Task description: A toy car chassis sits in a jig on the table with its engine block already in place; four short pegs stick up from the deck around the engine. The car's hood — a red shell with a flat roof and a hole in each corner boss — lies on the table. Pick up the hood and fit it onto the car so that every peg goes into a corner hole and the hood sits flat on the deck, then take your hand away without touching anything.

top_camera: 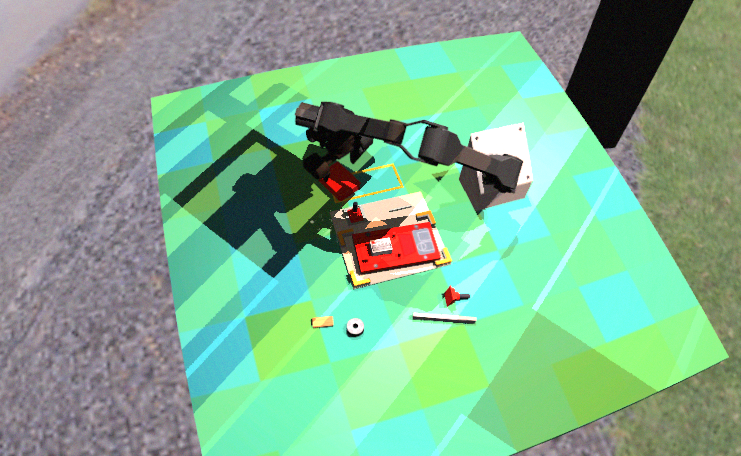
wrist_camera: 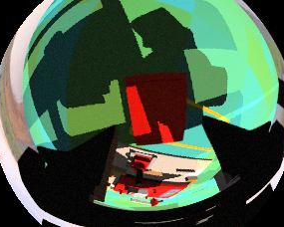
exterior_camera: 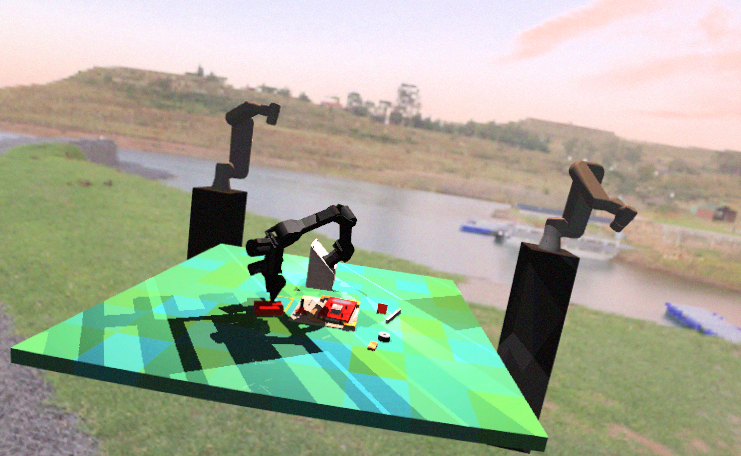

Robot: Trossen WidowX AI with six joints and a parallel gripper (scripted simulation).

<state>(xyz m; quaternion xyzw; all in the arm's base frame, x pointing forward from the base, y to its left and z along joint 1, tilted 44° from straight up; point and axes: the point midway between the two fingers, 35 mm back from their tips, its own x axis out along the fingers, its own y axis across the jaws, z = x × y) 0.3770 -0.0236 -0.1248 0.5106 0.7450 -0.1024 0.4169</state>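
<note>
Now: the red hood 40 mm below my gripper tip. From my gripper tip the other things lie so: grey rod: 180 mm behind, 430 mm to the left, 40 mm below; orange block: 100 mm ahead, 390 mm to the left, 50 mm below.
</note>
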